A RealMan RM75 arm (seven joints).
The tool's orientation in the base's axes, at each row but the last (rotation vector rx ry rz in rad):
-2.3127, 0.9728, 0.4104
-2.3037, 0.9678, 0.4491
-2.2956, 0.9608, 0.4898
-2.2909, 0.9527, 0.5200
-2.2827, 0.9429, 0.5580
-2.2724, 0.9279, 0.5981
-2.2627, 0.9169, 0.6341
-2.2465, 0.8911, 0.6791
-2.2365, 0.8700, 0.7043
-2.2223, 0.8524, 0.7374
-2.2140, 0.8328, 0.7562
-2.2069, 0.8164, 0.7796
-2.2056, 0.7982, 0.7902
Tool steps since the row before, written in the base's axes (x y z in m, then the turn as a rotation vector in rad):
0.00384, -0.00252, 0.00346, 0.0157, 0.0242, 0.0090
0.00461, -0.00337, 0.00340, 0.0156, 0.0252, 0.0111
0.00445, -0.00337, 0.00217, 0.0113, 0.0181, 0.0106
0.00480, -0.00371, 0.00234, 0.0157, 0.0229, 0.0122
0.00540, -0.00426, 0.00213, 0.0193, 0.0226, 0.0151
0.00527, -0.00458, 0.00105, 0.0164, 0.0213, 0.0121
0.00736, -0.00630, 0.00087, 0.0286, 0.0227, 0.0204
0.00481, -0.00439, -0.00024, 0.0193, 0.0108, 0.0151
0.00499, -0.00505, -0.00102, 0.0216, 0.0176, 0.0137
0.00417, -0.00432, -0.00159, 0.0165, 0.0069, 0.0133
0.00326, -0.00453, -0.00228, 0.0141, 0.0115, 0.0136
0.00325, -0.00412, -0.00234, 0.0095, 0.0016, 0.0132
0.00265, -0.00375, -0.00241, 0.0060, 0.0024, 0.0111
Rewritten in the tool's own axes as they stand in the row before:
0.00233, -0.00277, -0.00447, -0.0068, -0.0285, 0.0073
0.00318, -0.00282, -0.00511, -0.0084, -0.0298, 0.0064
0.00356, -0.00221, -0.00428, -0.0074, -0.0225, 0.0026
0.00377, -0.00231, -0.00477, -0.0078, -0.0290, 0.0040
0.00440, -0.00234, -0.00519, -0.0069, -0.0326, 0.0011
0.00494, -0.00164, -0.00477, -0.0064, -0.0286, 0.0029
0.00702, -0.00212, -0.00639, -0.0043, -0.0414, -0.0044
0.00505, -0.00090, -0.00402, -0.0019, -0.0258, -0.0070
0.00584, -0.00032, -0.00415, -0.0022, -0.0309, -0.0018
0.00531, 0.00007, -0.00321, -0.0012, -0.0208, -0.0079
0.00522, 0.00114, -0.00279, -0.0045, -0.0219, -0.0041
0.00505, 0.00096, -0.00256, -0.0038, -0.0126, -0.0097
0.00456, 0.00125, -0.00212, -0.0048, -0.0098, -0.0068

